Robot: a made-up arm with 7 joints.
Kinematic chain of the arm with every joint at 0, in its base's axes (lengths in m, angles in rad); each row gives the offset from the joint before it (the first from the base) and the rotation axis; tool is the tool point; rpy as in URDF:
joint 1: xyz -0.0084 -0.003 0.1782 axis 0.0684 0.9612 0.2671
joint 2: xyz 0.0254 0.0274 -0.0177 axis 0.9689 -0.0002 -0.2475
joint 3: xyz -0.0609 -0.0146 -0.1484 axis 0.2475 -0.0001 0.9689
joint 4: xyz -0.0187 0.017 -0.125 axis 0.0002 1 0
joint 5: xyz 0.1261 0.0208 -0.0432 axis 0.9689 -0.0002 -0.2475
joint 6: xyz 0.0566 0.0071 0.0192 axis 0.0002 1 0
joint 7: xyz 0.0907 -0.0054 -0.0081 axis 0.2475 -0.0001 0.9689
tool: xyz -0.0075 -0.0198 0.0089 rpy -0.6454 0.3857 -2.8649
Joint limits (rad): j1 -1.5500..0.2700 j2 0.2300..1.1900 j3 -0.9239..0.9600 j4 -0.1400..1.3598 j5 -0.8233..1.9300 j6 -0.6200..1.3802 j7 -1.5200..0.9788
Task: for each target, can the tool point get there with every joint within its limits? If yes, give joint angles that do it. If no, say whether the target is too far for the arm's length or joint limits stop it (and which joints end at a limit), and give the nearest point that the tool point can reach.
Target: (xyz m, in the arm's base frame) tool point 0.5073 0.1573 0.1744
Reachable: yes | joints -1.3017 0.7461 -0.3402 0.9307 -0.1773 0.0881 -0.1819
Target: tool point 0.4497 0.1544 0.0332
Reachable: yes | joints -0.9206 0.7738 -0.3920 0.4594 0.5034 0.6271 -0.0426
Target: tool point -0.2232 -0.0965 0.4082
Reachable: no: joint limits stop it (at a limit: joint 1, joint 2, joint 4, joint 6, joint 7) | nearest point 0.0270 0.1890 0.4128 | short by 0.380 m
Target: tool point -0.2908 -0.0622 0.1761
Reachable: no: joint limits stop it (at a limit: joint 1, joint 3, joint 4, joint 6) | nearest point -0.0366 -0.1107 -0.1291 | short by 0.400 m
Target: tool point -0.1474 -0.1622 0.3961
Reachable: no: joint limits stop it (at a limit: joint 1, joint 2, joint 4, joint 6, joint 7) | nearest point 0.1957 -0.1876 0.3062 | short by 0.356 m
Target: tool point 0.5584 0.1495 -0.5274
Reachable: no: too far | nearest point 0.3582 0.1036 -0.2751 | short by 0.325 m
